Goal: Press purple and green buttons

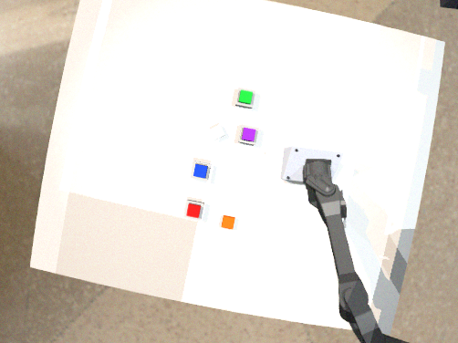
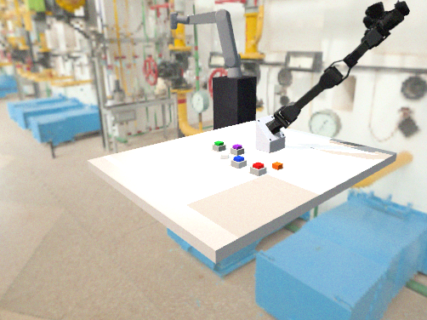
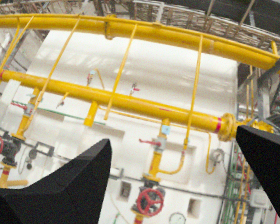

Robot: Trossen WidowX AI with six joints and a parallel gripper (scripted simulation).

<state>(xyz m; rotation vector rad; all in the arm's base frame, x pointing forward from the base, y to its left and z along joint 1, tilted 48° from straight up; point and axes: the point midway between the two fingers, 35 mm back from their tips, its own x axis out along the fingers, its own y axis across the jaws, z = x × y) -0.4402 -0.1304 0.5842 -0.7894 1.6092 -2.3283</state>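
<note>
My gripper tip is 60 cm short of the purple button, 42 cm to the left of it and 62 cm above it. The rest, counted from my gripper tip: orange block 64 cm ahead, 18 cm to the right, 64 cm below; then blue button 72 cm ahead, 32 cm to the right, 62 cm below; then red button 74 cm ahead, 21 cm to the right, 62 cm below.
</note>
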